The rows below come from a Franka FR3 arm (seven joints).
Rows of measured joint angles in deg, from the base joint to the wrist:
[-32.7 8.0 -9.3 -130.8 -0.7 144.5 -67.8]
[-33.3 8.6 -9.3 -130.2 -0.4 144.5 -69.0]
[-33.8 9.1 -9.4 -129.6 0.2 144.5 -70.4]
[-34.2 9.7 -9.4 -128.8 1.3 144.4 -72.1]
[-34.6 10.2 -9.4 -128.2 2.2 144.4 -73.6]
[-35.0 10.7 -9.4 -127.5 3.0 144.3 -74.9]
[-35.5 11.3 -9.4 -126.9 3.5 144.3 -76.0]
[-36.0 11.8 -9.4 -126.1 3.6 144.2 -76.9]
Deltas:
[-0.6 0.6 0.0 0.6 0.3 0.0 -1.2]
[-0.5 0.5 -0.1 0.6 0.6 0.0 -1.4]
[-0.4 0.6 0.0 0.8 1.1 -0.1 -1.7]
[-0.4 0.5 0.0 0.6 0.9 0.0 -1.5]
[-0.4 0.5 0.0 0.7 0.8 -0.1 -1.3]
[-0.5 0.6 0.0 0.6 0.5 0.0 -1.1]
[-0.5 0.5 0.0 0.8 0.1 -0.1 -0.9]

